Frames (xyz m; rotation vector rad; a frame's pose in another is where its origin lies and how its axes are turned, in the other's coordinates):
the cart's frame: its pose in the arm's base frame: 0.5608 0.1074 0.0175 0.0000 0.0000 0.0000
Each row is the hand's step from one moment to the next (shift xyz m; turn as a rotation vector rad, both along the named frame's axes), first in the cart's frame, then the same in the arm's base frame.
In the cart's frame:
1: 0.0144 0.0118 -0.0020 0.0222 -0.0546 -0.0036
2: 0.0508 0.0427 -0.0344 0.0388 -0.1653 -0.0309
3: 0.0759 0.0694 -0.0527 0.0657 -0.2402 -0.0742
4: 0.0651 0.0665 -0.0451 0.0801 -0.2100 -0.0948
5: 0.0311 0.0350 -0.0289 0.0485 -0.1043 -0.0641
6: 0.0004 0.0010 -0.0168 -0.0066 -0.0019 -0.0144
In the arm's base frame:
1: 0.0144 0.0118 -0.0020 0.0222 -0.0546 -0.0036
2: 0.0508 0.0427 -0.0344 0.0388 -0.1653 -0.0309
3: 0.0759 0.0694 -0.0527 0.0657 -0.2402 -0.0742
4: 0.0651 0.0665 -0.0451 0.0801 -0.2100 -0.0948
5: 0.0311 0.0350 -0.0289 0.0485 -0.1043 -0.0641
6: 0.0004 0.0010 -0.0168 -0.0066 -0.0019 -0.0144

